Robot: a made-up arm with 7 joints. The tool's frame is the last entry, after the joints.
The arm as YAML. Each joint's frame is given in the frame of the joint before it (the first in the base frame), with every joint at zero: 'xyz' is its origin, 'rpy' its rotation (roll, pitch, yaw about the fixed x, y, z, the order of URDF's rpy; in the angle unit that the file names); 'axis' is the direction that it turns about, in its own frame. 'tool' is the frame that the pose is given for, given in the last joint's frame.
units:
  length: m
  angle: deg
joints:
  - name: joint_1
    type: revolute
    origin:
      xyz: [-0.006, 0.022, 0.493]
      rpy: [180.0, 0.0, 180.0]
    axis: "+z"
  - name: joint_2
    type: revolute
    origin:
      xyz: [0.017, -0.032, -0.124]
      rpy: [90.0, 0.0, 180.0]
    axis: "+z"
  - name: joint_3
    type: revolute
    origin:
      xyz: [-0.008, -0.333, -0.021]
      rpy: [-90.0, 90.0, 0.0]
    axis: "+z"
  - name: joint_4
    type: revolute
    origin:
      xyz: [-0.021, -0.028, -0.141]
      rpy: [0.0, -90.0, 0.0]
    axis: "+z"
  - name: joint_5
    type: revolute
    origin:
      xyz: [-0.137, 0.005, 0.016]
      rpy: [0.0, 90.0, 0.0]
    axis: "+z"
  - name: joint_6
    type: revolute
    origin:
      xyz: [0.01, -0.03, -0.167]
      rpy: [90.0, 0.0, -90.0]
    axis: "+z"
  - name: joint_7
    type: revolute
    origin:
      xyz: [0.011, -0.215, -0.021]
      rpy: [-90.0, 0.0, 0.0]
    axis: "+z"
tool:
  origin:
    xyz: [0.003, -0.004, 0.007]
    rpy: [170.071, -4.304, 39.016]
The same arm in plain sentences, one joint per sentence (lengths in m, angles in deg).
The arm has seven revolute joints in a row. What follows holds with every joint at zero, and every direction is one of the base frame's.
Joint 1 is mounted 0.0060 m along -x and 0.0220 m along +y and 0.4930 m along +z from the base frame's origin and rotates about -z.
Joint 2 is mounted 0.0170 m along -x and 0.0320 m along -y and 0.1240 m along +z from joint 1 and rotates about +y.
Joint 3 is mounted 0.0080 m along -x and 0.0210 m along -y and 0.3330 m along +z from joint 2 and rotates about -z.
Joint 4 is mounted 0.0280 m along +x and 0.0210 m along +y and 0.1410 m along +z from joint 3 and rotates about +y.
Joint 5 is mounted 0.0050 m along -x and 0.0160 m along +y and 0.1370 m along +z from joint 4 and rotates about -z.
Joint 6 is mounted 0.0300 m along +x and 0.0100 m along -y and 0.1670 m along +z from joint 5 and rotates about +y.
Joint 7 is mounted 0.0110 m along +x and 0.0210 m along -y and 0.2150 m along +z from joint 6 and rotates about -z.
The tool frame, which is the frame that the pose is given for, is mounted 0.0030 m along +x and 0.0040 m along +y and 0.0070 m along -z from joint 7; its axes are the base frame's turned by roll -9.93, pitch 4.30 and yaw -39.02 deg (as in URDF: about the fixed x, then y, then z).

